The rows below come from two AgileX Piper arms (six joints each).
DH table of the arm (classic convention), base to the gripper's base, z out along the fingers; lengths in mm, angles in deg. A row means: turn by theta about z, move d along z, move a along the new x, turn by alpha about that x. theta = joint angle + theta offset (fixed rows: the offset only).
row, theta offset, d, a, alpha
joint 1, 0.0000, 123.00, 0.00, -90.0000
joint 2, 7.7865, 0.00, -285.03, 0.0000
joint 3, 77.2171, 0.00, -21.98, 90.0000
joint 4, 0.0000, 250.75, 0.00, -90.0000
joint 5, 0.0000, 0.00, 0.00, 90.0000
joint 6, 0.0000, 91.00, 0.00, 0.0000
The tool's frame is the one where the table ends.
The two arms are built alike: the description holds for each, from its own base.
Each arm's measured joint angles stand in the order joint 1, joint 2, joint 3, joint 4, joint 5, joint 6.
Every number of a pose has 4 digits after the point.
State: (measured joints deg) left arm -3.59 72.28 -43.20 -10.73 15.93 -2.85; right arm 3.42 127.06 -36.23 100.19 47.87 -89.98
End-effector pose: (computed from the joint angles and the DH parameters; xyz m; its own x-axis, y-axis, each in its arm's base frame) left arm 0.2578 -0.0208 0.2634 -0.6446 -0.1877 -0.7412 -0.0464 0.9772 -0.2071; right arm 0.2531 0.0817 0.0166 -0.9904 0.1183 -0.0712 0.0253 0.6629 0.7483
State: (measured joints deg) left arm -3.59 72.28 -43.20 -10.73 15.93 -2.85; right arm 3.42 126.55 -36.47 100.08 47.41 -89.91
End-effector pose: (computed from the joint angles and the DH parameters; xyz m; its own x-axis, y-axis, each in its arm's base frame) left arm 0.2578 -0.0208 0.2634 -0.6446 -0.1877 -0.7412 -0.0464 0.9772 -0.2071; right arm 0.2552 0.0813 0.0186 -0.9896 0.1172 -0.0832 0.0166 0.6682 0.7438
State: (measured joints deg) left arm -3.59 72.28 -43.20 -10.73 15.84 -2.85; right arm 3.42 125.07 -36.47 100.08 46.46 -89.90
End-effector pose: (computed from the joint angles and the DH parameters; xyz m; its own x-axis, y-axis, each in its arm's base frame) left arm 0.2579 -0.0208 0.2635 -0.6434 -0.1878 -0.7422 -0.0464 0.9772 -0.2071; right arm 0.2578 0.0805 0.0242 -0.9871 0.1175 -0.1084 0.0003 0.6791 0.7340
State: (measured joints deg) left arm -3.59 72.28 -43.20 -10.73 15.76 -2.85; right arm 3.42 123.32 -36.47 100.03 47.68 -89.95
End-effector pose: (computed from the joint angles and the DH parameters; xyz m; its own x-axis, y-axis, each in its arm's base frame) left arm 0.2580 -0.0208 0.2636 -0.6423 -0.1880 -0.7431 -0.0463 0.9772 -0.2072; right arm 0.2605 0.0819 0.0337 -0.9835 0.1163 -0.1389 -0.0274 0.6624 0.7487
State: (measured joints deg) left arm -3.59 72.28 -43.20 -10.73 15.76 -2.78; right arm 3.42 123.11 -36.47 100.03 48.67 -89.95
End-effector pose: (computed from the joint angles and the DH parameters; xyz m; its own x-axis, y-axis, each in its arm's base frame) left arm 0.2580 -0.0208 0.2636 -0.6424 -0.1868 -0.7433 -0.0455 0.9774 -0.2063; right arm 0.2608 0.0830 0.0358 -0.9829 0.1163 -0.1424 -0.0333 0.6493 0.7598
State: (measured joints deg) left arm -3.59 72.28 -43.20 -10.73 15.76 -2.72; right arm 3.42 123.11 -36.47 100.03 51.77 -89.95
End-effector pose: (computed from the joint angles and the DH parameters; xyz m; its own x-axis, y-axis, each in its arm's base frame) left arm 0.2580 -0.0208 0.2636 -0.6424 -0.1857 -0.7435 -0.0448 0.9776 -0.2055; right arm 0.2606 0.0861 0.0397 -0.9830 0.1163 -0.1424 -0.0430 0.6077 0.7930
